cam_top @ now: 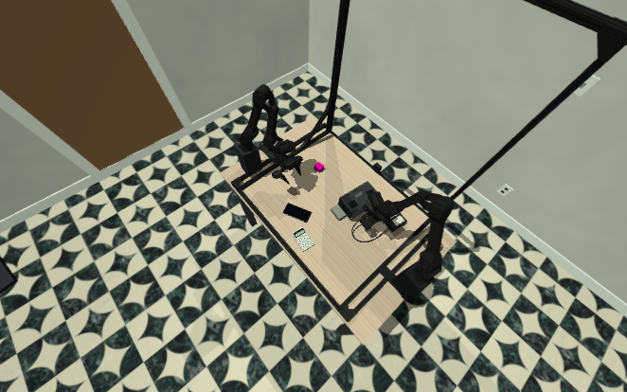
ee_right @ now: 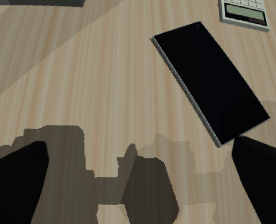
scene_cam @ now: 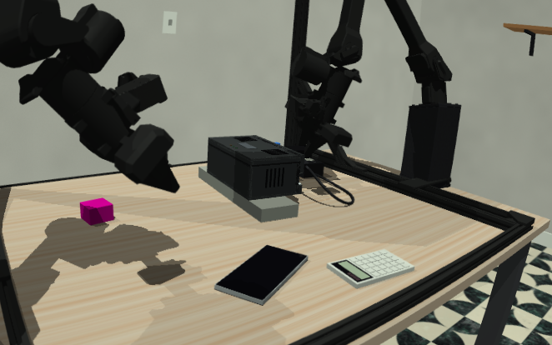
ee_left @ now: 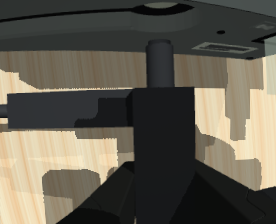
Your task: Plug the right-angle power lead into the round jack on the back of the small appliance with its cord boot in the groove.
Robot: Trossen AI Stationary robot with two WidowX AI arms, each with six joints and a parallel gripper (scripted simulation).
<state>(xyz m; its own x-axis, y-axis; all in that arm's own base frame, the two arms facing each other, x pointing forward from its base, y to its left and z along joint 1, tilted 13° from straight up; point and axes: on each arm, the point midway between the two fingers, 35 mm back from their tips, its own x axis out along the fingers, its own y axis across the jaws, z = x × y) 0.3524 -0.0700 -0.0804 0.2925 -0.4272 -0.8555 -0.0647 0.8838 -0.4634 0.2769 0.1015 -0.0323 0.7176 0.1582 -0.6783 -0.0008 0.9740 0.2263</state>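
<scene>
My left gripper is now 30 mm to the left of the black right-angle power lead and 30 mm above it. From my left hand the other things lie so: grey base (50 mm behind, 140 mm to the right, 100 mm below); cube (100 mm behind, 460 mm to the right, 100 mm below); white calculator (320 mm ahead, 230 mm to the right, 100 mm below).
</scene>
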